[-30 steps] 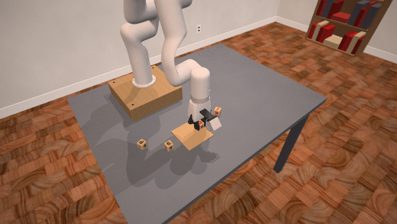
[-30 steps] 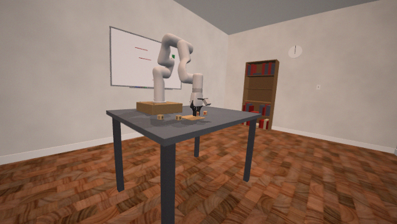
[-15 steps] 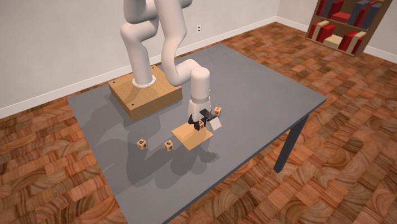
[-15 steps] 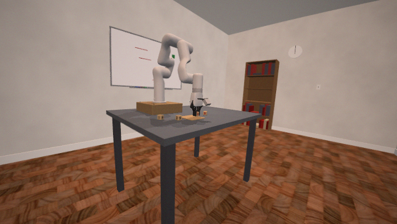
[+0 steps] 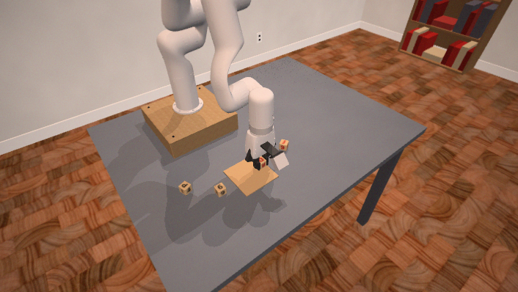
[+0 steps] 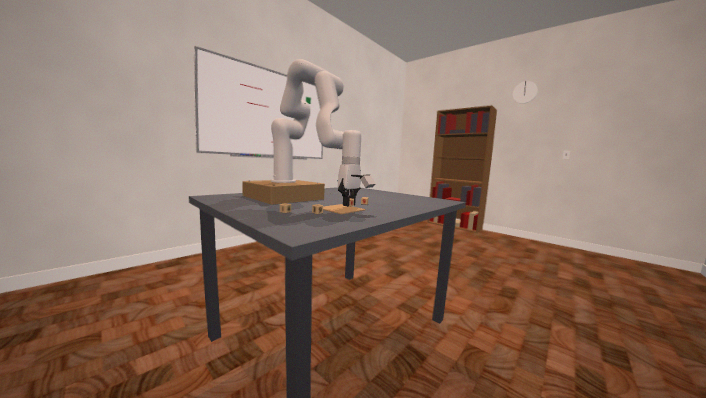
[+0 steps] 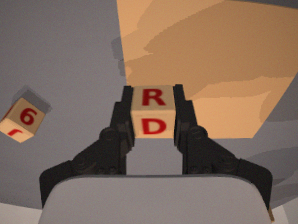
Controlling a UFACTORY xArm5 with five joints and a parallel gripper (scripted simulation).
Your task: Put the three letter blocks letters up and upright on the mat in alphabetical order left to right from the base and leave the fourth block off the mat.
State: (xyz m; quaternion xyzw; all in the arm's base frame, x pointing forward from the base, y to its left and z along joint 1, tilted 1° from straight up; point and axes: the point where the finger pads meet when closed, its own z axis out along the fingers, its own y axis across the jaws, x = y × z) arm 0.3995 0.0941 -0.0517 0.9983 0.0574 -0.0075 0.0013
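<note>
My gripper is now 10 mm above the wooden block. Also, from my hand: tan mat 50 mm to the right, 30 mm below, 10 mm ahead.
</note>
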